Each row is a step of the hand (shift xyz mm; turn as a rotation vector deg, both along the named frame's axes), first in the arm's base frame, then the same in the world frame.
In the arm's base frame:
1: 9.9 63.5 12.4 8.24 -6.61 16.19
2: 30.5 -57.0 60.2 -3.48 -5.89 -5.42
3: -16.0 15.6 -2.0 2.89 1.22 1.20
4: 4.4 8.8 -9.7 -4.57 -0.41 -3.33
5: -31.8 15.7 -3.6 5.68 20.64 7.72
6: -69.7 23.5 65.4 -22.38 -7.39 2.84
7: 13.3 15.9 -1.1 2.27 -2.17 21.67
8: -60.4 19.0 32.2 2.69 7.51 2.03
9: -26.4 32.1 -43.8 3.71 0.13 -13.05
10: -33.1 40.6 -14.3 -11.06 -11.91 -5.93
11: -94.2 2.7 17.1 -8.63 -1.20 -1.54
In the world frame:
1: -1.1 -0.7 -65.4 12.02 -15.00 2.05
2: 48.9 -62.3 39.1 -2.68 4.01 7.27
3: 2.8 18.4 -12.6 -0.28 -2.81 -1.81
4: -11.7 1.6 -7.2 -1.05 5.31 1.68
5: 7.9 33.2 -10.2 1.93 -3.86 -22.34
6: 84.8 42.4 -26.6 12.80 17.53 9.61
7: -8.6 -8.3 -17.0 18.86 -10.83 -2.56
8: 51.6 45.8 -16.8 -0.26 -1.66 -8.06
9: -32.6 47.2 -18.8 -13.31 1.71 2.00
10: -4.4 43.6 -32.1 0.78 9.80 14.24
11: 54.1 78.7 6.6 2.35 8.11 2.64

